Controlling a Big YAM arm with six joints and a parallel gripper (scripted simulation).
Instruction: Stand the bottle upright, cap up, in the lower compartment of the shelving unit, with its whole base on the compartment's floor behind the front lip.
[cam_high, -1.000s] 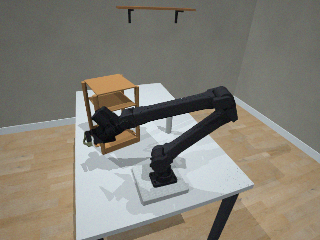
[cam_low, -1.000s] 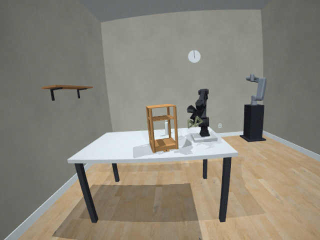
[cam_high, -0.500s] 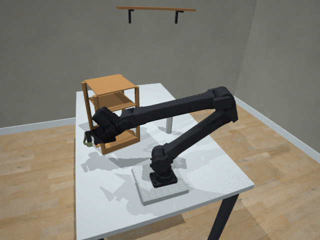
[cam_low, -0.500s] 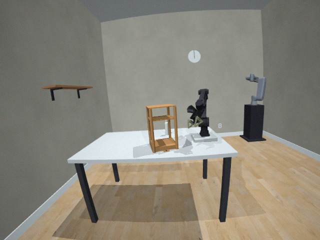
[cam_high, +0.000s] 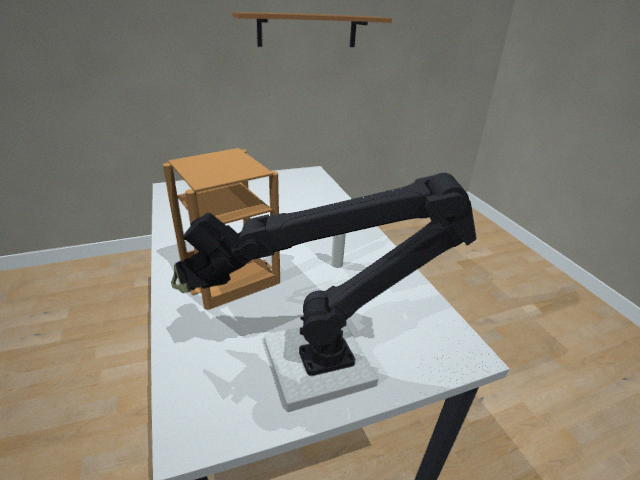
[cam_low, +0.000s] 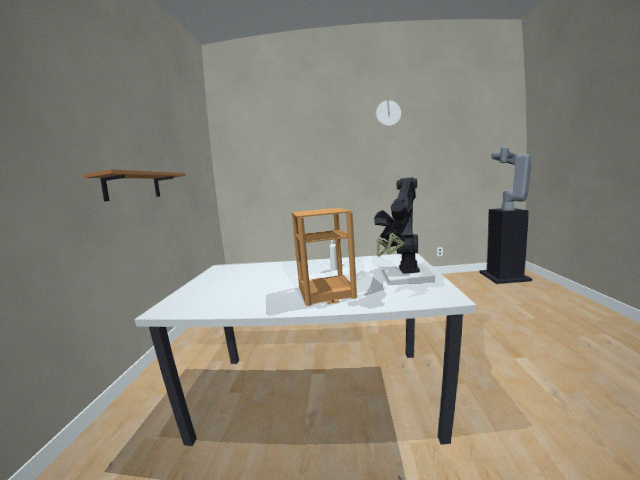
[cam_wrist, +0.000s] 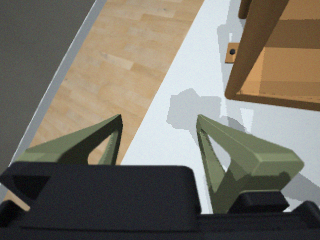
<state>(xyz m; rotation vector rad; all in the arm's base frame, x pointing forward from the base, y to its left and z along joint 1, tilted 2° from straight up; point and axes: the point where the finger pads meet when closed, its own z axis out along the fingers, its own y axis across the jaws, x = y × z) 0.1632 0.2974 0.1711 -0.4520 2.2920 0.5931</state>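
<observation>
Right now my hand is 23 cm short of the bottle, 47 cm to the left of it and 8 cm above it. Also, from my hand: shelving unit (25 cm ahead, 12 cm to the right, 1 cm below).
</observation>
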